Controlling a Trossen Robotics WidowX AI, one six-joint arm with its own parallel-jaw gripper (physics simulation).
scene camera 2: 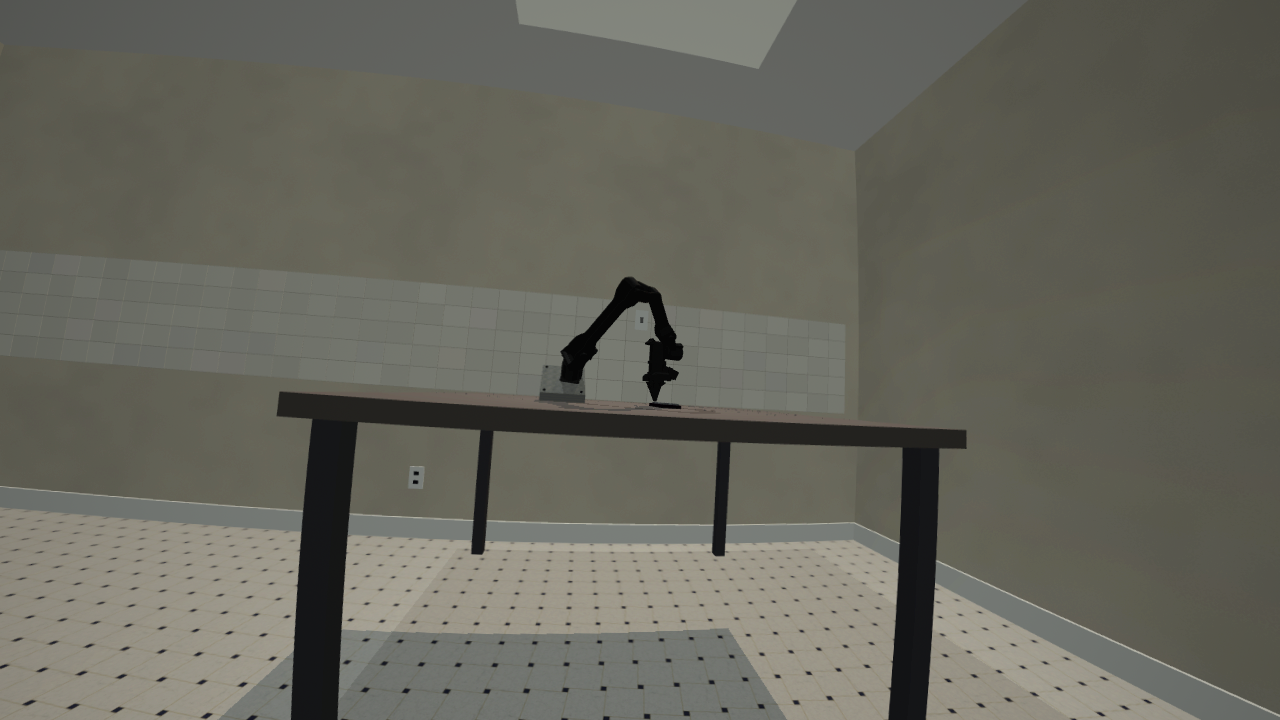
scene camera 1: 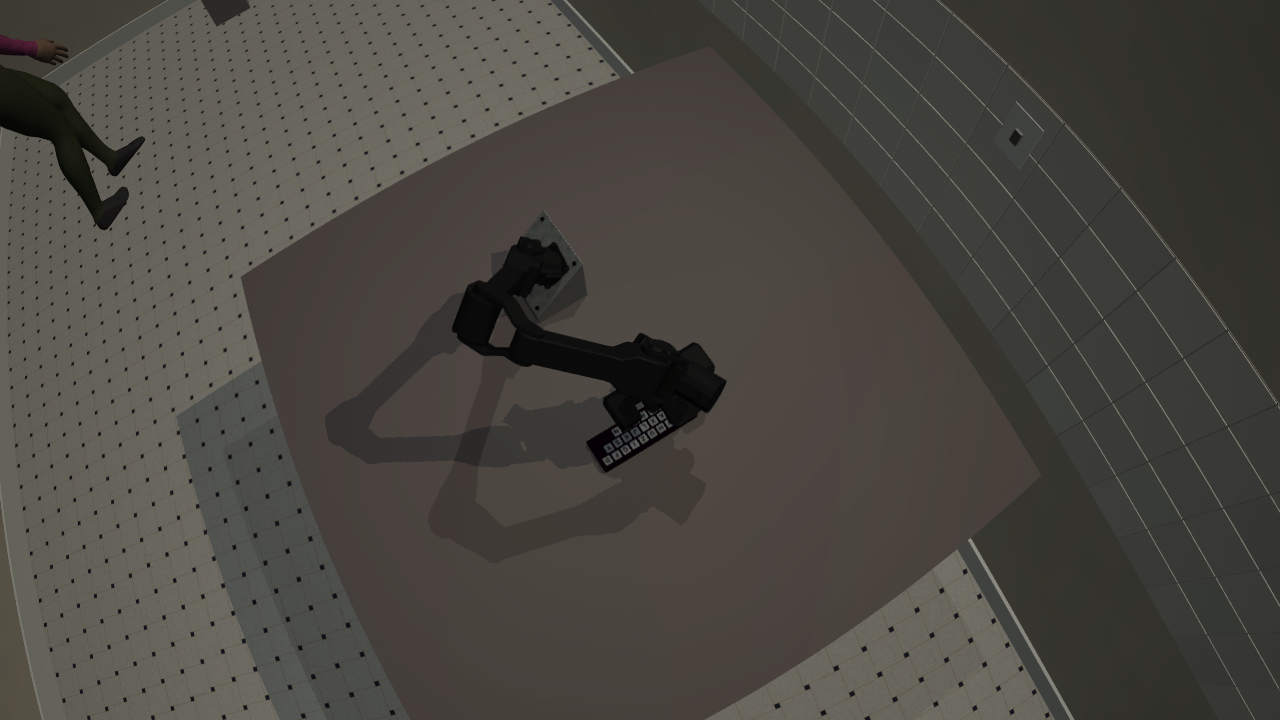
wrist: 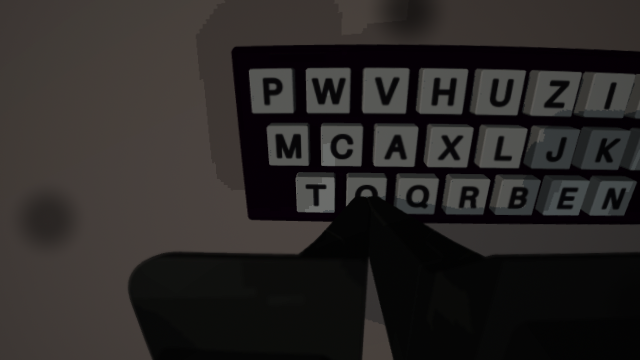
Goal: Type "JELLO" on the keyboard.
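Seen in the pictures: gripper, fingertip midpoint: [scene camera 2: 654, 401] [wrist: 365, 209]; arm's base at its link origin: [scene camera 2: 570, 376] [scene camera 1: 551, 265].
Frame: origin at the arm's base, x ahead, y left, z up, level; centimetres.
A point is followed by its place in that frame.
The black keyboard [scene camera 1: 597, 450] @[x 32.8, y -7.3, z -7.4 cm] [scene camera 2: 666, 405] @[x 31.8, y -8.3, z -7.6 cm] [wrist: 272, 209] @[x 29.4, y 9.6, z -7.3 cm] lies on the table, with pale letter keys in three rows. My gripper [scene camera 2: 655, 399] @[x 30.2, y 6.2, z -6.6 cm] [wrist: 365, 209] @[x 30.2, y 6.2, z -6.6 cm] is shut and empty, pointing down at the keyboard. In the wrist view its fingertips cover the lower half of the O key [wrist: 353, 192] @[x 30.7, y 6.6, z -6.8 cm], between the T and Q keys. Whether they touch or press it cannot be told. The L key [wrist: 501, 146] @[x 32.8, y 1.9, z -6.8 cm] and J key [wrist: 554, 147] @[x 33.0, y 0.1, z -6.8 cm] are in the middle row, and the E key [wrist: 566, 198] @[x 31.2, y -1.0, z -6.8 cm] is in the bottom row. In scene camera 1 the arm hides the fingertips.
The arm stands on a grey base plate [scene camera 1: 556, 288] @[x 4.2, y -1.0, z -1.2 cm] [scene camera 2: 562, 395] @[x -1.7, y -6.9, z -6.4 cm] on the brown table [scene camera 1: 760, 537] @[x 60.1, y 10.3, z -8.5 cm] [scene camera 2: 626, 431] @[x 14.6, y -64.5, z -11.3 cm]. The arm's shadows fall on the table and part of the keyboard. A person [scene camera 1: 67, 134] is on the floor side at the upper left in scene camera 1.
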